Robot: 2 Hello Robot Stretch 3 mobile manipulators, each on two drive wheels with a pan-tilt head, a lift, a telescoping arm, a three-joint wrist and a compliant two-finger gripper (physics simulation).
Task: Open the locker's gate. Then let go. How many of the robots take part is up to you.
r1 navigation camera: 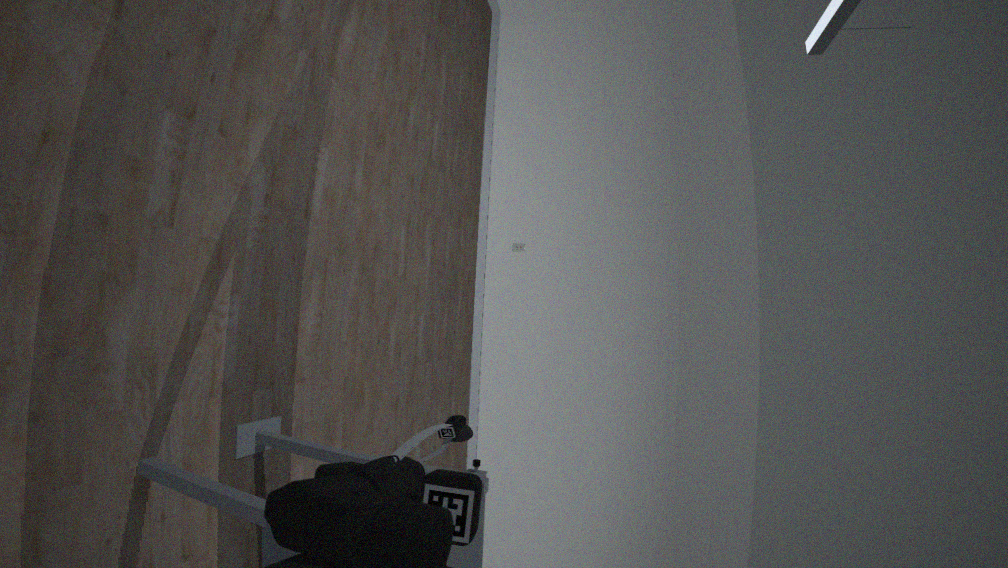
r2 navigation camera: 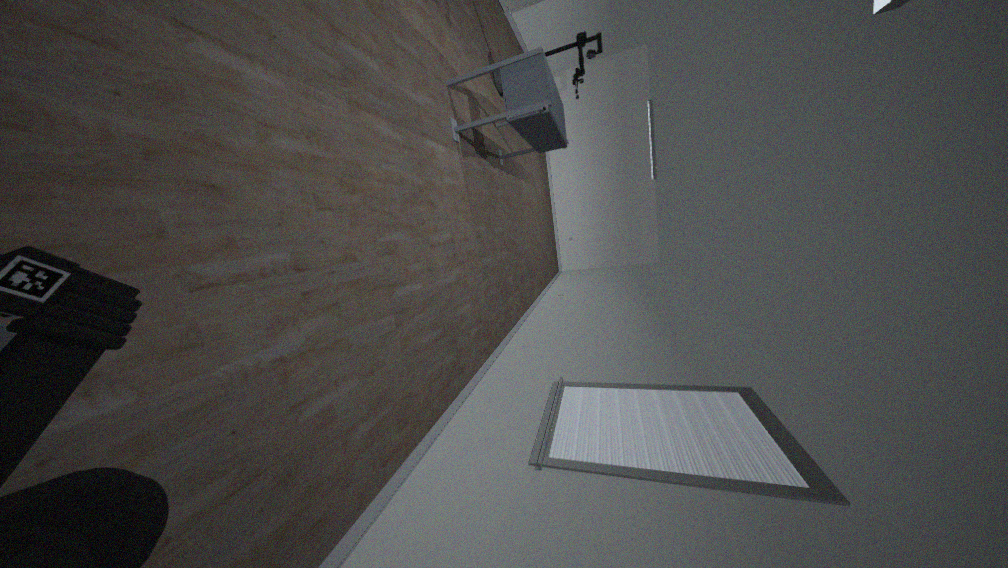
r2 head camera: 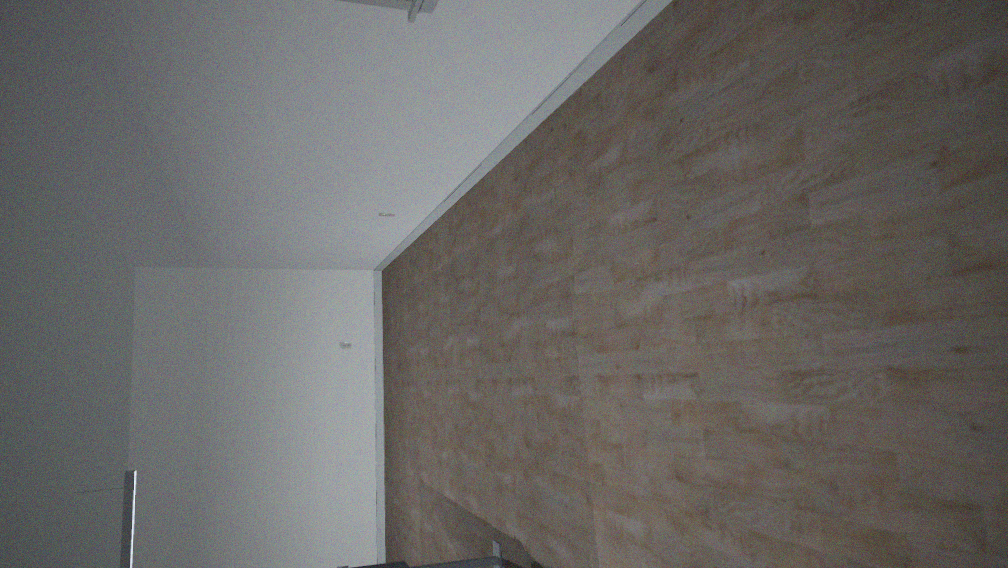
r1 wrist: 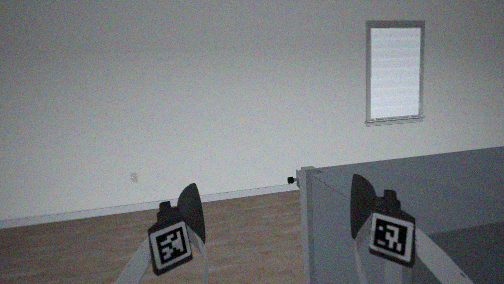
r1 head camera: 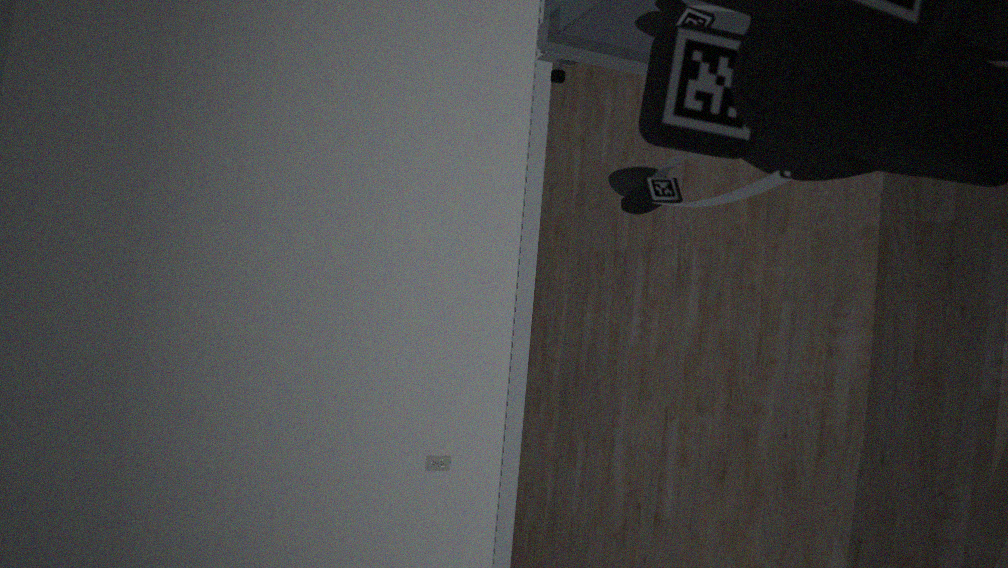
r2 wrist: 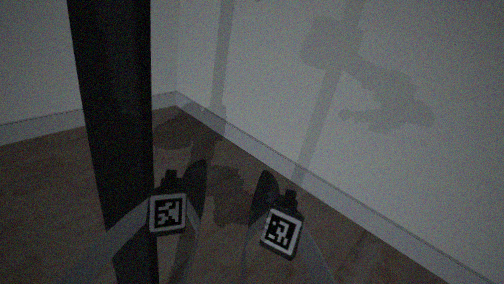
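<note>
The grey-blue locker (r1 wrist: 410,182) (r2 navigation camera: 530,77) stands on legs; in the r1 wrist view its top and near side show at the right. A small black knob (r1 head camera: 557,75) (r1 navigation camera: 476,462) (r1 wrist: 291,180) sticks out at its far upper corner. The gate's face is not plainly seen, so I cannot tell how it stands. The r1 gripper (r1 wrist: 276,209) (r1 head camera: 643,105) is open, with its fingers wide apart. In the r1 wrist view the knob lies beyond and between them, apart from both. The r2 gripper (r2 wrist: 231,192) is open and far from the locker, facing a room corner.
Robot r1 (r2 navigation camera: 579,42) stands beside the locker in the r2 navigation view. A white wall with an outlet (r1 head camera: 438,462) (r1 navigation camera: 518,247) (r1 wrist: 134,177) runs behind the locker. A window (r1 wrist: 395,72) (r2 navigation camera: 670,433) is in the wall. A dark post (r2 wrist: 117,100) stands close by the r2 gripper.
</note>
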